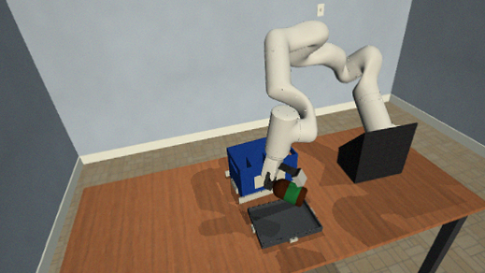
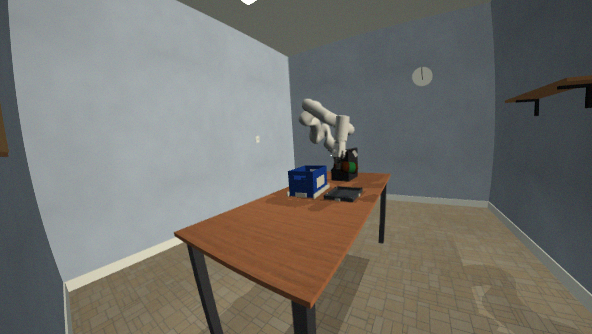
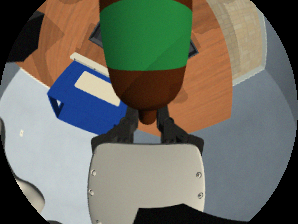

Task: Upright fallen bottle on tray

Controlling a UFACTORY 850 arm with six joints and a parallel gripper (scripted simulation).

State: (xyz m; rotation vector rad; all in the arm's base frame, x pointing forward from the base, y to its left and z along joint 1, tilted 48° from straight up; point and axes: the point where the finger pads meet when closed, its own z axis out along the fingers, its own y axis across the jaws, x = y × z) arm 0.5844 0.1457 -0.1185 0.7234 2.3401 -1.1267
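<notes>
The bottle is 4 cm behind my hand, 3 cm to the left of it and 1 cm below it. From my hand the other things lie so: blue crate: 3 cm behind, 24 cm to the right, 12 cm below; then tray: 5 cm behind, 2 cm to the left, 19 cm below.
</notes>
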